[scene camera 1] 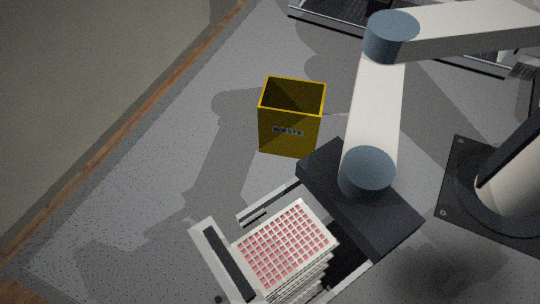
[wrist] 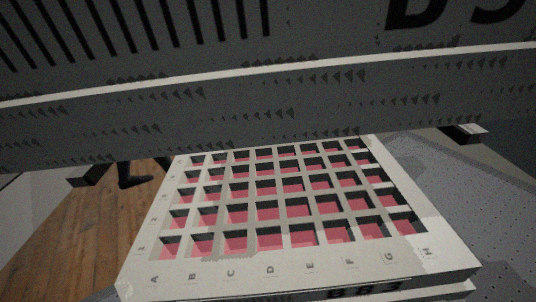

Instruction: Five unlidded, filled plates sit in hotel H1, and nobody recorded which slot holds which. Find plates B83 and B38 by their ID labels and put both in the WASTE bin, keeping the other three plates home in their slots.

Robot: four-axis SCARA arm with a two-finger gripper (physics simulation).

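Places are measured from the arm's base along level axes (x ahead, y right, z down), in millimetres.
Where they show: gripper, fingertip midpoint: [scene camera 1: 268,264]; arm's base at its link origin: [scene camera 1: 500,195].
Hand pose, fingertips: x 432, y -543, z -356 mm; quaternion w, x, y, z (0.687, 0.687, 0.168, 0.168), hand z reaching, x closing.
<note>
Each offset is from my fingertips to the centre of the thing. "spot": to the spot under its first point.
Plate B83 @(dy +23, dx -11, dz +16 mm) [wrist: 300,260], white with pink-filled wells, sits in the stack in the wrist view; its label shows at the bottom edge. Above it hangs another plate's dark front with a barcode and a cut-off label starting with B; its full ID is unreadable. In the scene view the top plate @(dy +23, dx -11, dz -38 mm) [scene camera 1: 285,245] of the stack shows pink wells, with plate edges below it, beside the pale upright of hotel H1 @(spot: dy -20, dx +87, dz -88 mm) [scene camera 1: 200,227]. My gripper [scene camera 1: 284,257] [wrist: 277,154] is open and empty, its fingers on either side of the stack. The yellow WASTE bin @(dy +444, dx +156, dz +244 mm) [scene camera 1: 289,135] stands behind. Plate B38 cannot be identified.
The upper arm link [scene camera 1: 377,100] and dark gripper body [scene camera 1: 320,165] hang between the bin and the robot base [scene camera 1: 450,195]. A dark flat pad @(spot: dy +169, dx -110, dz +284 mm) [scene camera 1: 345,255] lies beside the stack. Railed equipment [scene camera 1: 330,22] stands at the back. A person's foot [wrist: 134,180] shows on the wooden floor.
</note>
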